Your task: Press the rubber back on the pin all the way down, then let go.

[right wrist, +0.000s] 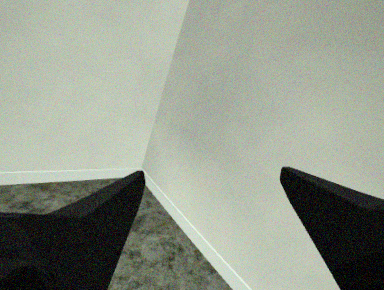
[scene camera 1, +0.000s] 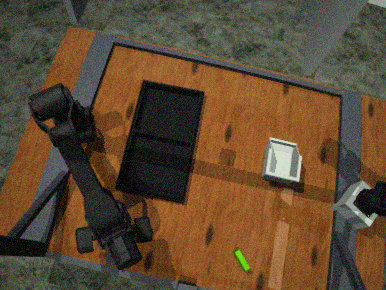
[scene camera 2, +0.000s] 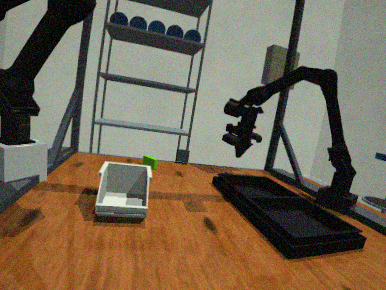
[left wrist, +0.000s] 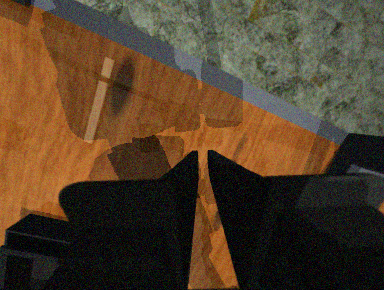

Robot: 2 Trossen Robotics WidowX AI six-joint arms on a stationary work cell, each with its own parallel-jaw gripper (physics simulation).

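Where they show: left gripper, fingertip midpoint: (scene camera 2: 237, 157) (left wrist: 202, 155); right gripper, fingertip midpoint: (right wrist: 212, 175); left arm's base, link origin: (scene camera 2: 338, 192); right arm's base, link origin: (scene camera 1: 366, 203) (scene camera 2: 14, 141).
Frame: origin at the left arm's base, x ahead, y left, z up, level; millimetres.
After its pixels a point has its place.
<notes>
My left gripper (scene camera 1: 114, 235) @(y -378, x 71, z 17 mm) (scene camera 2: 242, 153) @(y -378, x 71, z 17 mm) (left wrist: 202, 155) @(y -378, x 71, z 17 mm) is shut, with a thin gap between its black fingertips in the left wrist view. It points down above the table (scene camera 1: 227, 200) @(y -322, x 416, z -48 mm) (scene camera 2: 175, 250) @(y -72, x 588, z -48 mm) (left wrist: 30, 100) @(y -435, x 242, z -48 mm), past the far end of the black tray in scene camera 2. Bare wood shows through the gap, and no thing shows held between the fingers. The pin and its rubber back do not show in any view; the fingers or arm may hide them. My right gripper (right wrist: 212, 175) @(y -497, x 1117, z 366 mm) is open and empty, facing the room's walls.
A black two-compartment tray (scene camera 1: 164, 138) @(y -96, x 265, z -16 mm) (scene camera 2: 255, 215) @(y -65, x 383, z -25 mm) lies beside the left arm. A white bin (scene camera 1: 280, 179) @(y -299, x 590, z -17 mm) (scene camera 2: 120, 210) @(y -184, x 638, z -24 mm) stands across the table from it. A small green block (scene camera 1: 242, 260) @(y -504, x 407, z -13 mm) (scene camera 2: 149, 162) @(y -496, x 413, z -30 mm) lies near the table edge. Metal frame posts stand at the table's sides.
</notes>
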